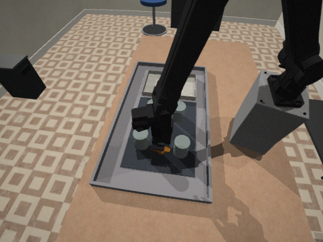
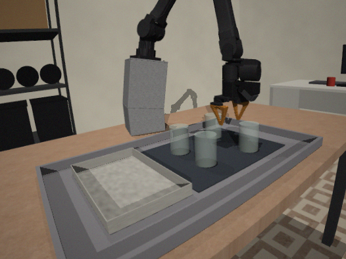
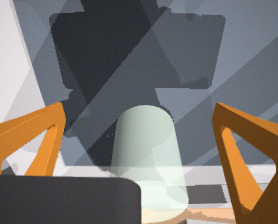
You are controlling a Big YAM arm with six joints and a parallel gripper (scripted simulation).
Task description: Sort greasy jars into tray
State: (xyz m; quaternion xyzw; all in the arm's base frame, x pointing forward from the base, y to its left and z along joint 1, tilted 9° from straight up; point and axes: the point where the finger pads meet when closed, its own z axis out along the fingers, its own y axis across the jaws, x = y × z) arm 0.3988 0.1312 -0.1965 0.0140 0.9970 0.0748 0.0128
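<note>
Now: hand 110 mm to the left of the dark drying mat, 80 mm above it and 10 mm short of it. Round my hand: pale tray 430 mm to the right, 70 mm below; rimmed steel table top 220 mm to the right, 80 mm below, 20 mm ahead.
</note>
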